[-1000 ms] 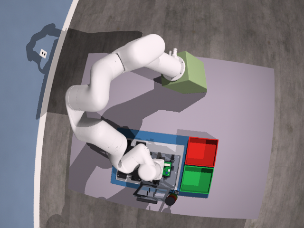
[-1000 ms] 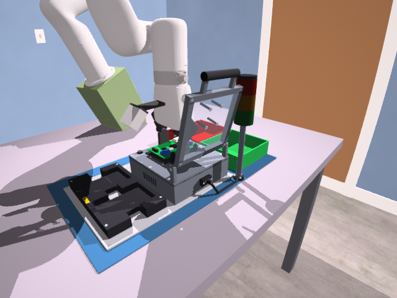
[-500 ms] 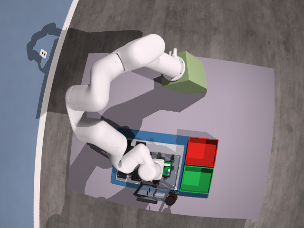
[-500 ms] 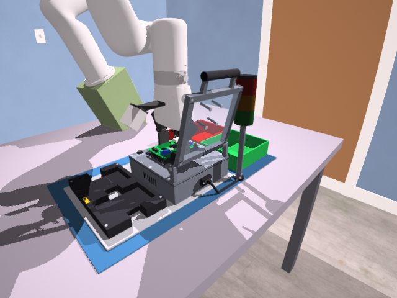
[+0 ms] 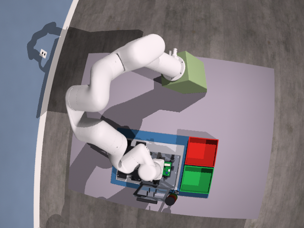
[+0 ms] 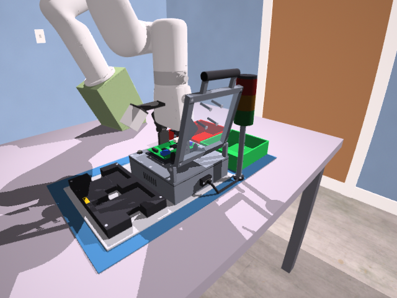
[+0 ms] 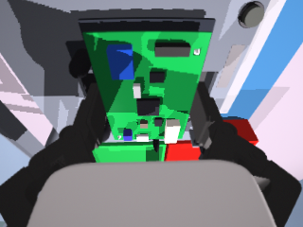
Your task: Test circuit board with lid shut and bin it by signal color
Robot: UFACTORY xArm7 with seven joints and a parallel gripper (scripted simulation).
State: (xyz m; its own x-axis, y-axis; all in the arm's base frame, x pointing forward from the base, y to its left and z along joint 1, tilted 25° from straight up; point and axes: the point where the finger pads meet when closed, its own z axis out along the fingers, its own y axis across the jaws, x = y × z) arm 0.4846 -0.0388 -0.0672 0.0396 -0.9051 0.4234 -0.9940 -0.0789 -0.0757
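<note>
My hand is right at the green circuit board. From my hand the other things lie so: clear lid 120 mm ahead, 100 mm above; then green bin 200 mm to the left, 70 mm below, 40 mm ahead; then plate 10 mm to the left, 10 mm below, 10 mm ahead.
</note>
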